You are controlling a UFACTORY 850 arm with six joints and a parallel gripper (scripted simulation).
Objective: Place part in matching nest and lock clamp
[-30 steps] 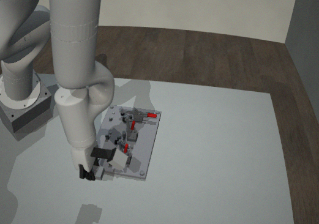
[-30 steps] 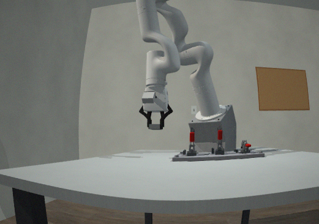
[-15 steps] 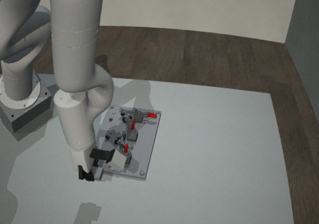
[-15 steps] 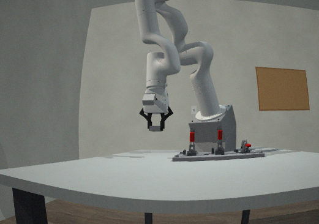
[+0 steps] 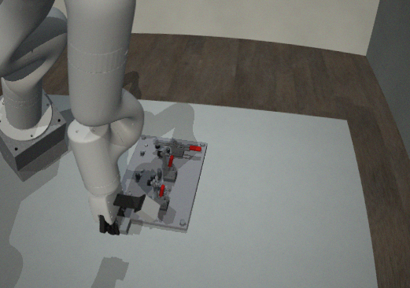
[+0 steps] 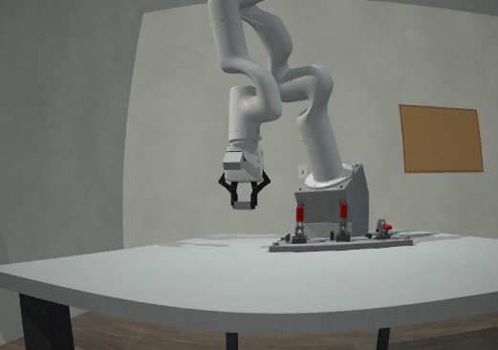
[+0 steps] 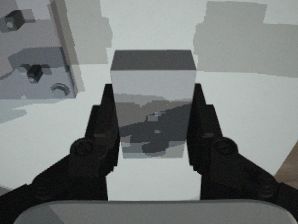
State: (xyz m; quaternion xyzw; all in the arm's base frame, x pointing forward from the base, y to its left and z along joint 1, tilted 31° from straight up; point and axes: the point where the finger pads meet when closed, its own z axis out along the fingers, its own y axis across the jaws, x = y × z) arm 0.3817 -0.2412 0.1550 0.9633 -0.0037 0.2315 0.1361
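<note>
Now: hand 70 mm short of the fixture plate, 260 mm to the right of it and 110 mm above it. Round my hand: part 10 mm below.
</note>
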